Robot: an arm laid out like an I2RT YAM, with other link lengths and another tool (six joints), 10 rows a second.
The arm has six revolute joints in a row. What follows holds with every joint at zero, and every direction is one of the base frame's. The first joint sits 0.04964 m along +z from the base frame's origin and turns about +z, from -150 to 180 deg. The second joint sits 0.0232 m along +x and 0.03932 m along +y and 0.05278 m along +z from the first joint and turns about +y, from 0 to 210 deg. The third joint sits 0.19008 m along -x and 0.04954 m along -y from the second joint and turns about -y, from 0 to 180 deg. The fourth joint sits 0.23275 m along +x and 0.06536 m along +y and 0.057 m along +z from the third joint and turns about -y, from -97 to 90 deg. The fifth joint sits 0.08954 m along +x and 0.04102 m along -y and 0.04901 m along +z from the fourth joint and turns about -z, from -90 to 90 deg. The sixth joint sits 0.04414 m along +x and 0.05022 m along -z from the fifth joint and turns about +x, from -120 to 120 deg. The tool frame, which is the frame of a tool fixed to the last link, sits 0.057 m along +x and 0.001 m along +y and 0.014 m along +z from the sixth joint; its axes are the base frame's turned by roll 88.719, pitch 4.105 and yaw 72.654 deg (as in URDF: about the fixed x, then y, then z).
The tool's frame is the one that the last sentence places.
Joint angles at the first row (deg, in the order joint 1, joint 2, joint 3, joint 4, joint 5, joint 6):
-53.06 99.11 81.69 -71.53 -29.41 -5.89
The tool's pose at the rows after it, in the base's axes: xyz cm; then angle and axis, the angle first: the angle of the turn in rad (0 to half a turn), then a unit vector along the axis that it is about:
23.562, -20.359, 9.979, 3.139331, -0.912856, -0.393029, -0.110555
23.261, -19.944, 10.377, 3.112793, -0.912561, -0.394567, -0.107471
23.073, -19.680, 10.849, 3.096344, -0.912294, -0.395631, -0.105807
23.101, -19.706, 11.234, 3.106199, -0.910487, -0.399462, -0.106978
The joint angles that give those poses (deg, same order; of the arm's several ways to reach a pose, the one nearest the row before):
-53.06 99.11 82.04 -73.19 -29.41 -6.18
-53.06 99.11 83.05 -75.92 -29.41 -6.57
-53.06 99.09 84.16 -78.13 -29.43 -6.83
-53.06 98.83 84.77 -78.61 -29.41 -7.31

